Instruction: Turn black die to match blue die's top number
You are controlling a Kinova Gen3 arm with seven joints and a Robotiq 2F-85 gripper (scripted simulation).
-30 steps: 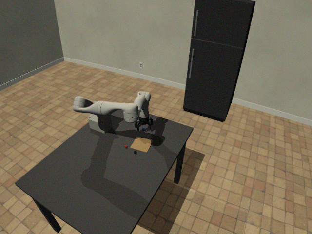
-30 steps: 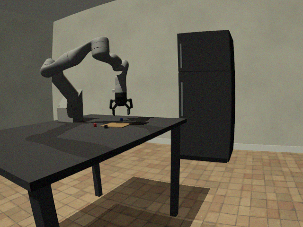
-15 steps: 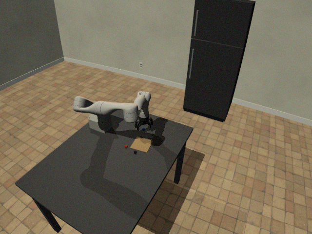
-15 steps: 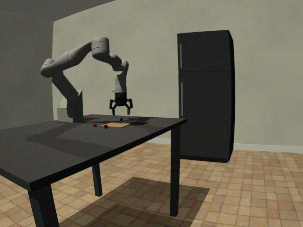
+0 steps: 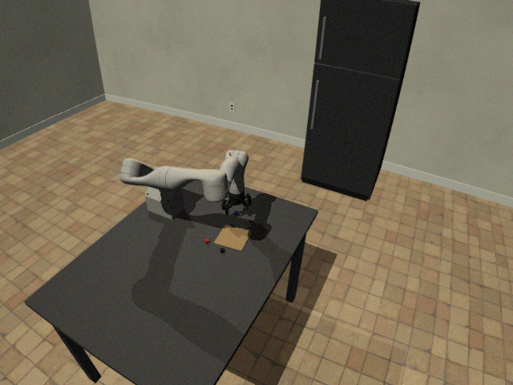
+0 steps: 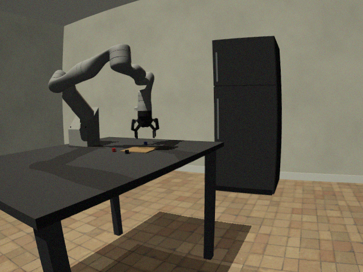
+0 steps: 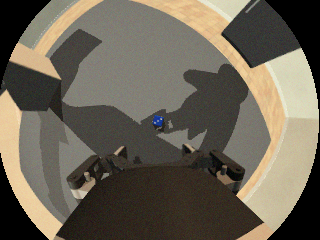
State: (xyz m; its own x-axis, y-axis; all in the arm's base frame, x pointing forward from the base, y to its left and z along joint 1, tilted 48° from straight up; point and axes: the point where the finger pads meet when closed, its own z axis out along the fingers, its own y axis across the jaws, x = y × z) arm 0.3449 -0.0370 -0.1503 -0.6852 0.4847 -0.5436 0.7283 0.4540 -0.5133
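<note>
Right now the blue die is 40 mm to the left of my hand, 40 mm below it and 20 mm behind it. From my hand the other things lie so: tan mat (130 mm to the right, 50 mm ahead, 40 mm below); red die (210 mm to the right, 50 mm behind, 40 mm below); black die (230 mm to the right, 50 mm ahead, 40 mm below).
</note>
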